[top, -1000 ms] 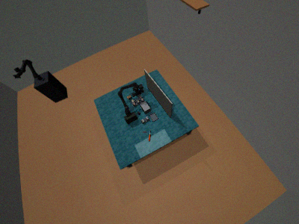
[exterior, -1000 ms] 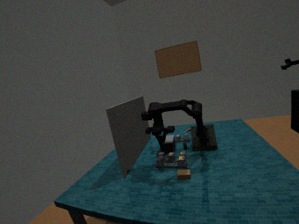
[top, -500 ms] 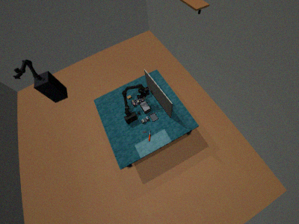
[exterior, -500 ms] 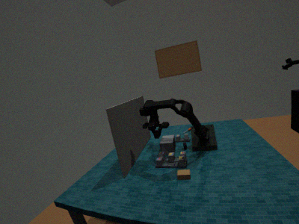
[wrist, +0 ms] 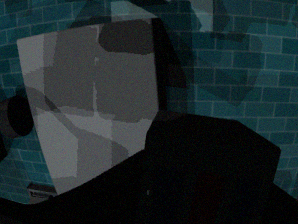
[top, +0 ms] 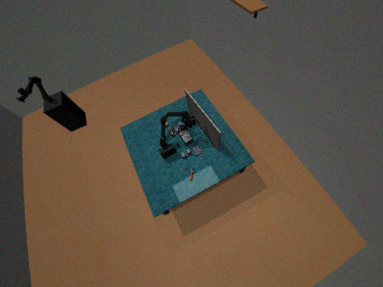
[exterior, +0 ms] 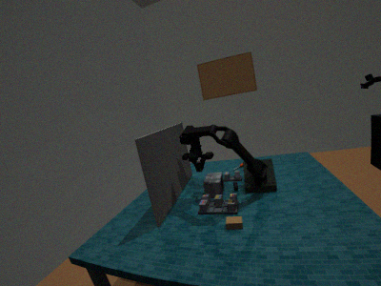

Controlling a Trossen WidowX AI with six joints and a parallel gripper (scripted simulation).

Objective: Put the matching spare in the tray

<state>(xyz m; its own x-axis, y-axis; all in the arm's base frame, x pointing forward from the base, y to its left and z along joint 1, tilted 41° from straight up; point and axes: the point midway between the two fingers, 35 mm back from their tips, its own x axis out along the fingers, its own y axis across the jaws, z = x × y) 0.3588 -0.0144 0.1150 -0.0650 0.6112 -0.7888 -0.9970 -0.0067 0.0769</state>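
Right now my gripper tip is 70 mm past the grey mounted unit, 20 mm to the left of it and 120 mm above it. Round my gripper tip: tan block (240 mm behind, 290 mm to the left, 160 mm below); then upright panel (180 mm ahead, 50 mm above); then spare block (30 mm above).
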